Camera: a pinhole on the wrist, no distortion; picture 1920 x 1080 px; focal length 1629.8 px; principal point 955.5 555.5 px. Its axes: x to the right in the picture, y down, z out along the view. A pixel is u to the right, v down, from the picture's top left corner.
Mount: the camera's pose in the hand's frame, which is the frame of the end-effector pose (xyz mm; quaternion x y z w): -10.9 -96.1 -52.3 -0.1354 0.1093 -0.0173 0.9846
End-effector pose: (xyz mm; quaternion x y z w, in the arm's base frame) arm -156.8 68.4 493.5 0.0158 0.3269 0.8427 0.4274
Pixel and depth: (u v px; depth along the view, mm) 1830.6 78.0 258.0
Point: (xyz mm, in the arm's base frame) -137.8 344.1 528.3
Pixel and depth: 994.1 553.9 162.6
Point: -106.3 165.5 534.2
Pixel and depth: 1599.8 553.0 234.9
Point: -165.7 261.5 554.4
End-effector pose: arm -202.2 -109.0 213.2 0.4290 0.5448 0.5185 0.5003
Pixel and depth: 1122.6 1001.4 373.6
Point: 38.8 43.5 309.8
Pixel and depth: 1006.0 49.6 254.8
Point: 1.1 -39.1 110.7
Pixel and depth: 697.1 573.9 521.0
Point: 240.5 -19.9 279.7
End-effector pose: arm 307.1 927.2 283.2 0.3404 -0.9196 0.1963 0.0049
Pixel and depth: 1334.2 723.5 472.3
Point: 154.9 719.8 -40.3
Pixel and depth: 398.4 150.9 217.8
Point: 411.5 823.5 140.4
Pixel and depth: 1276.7 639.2 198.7
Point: 290.8 812.7 192.6
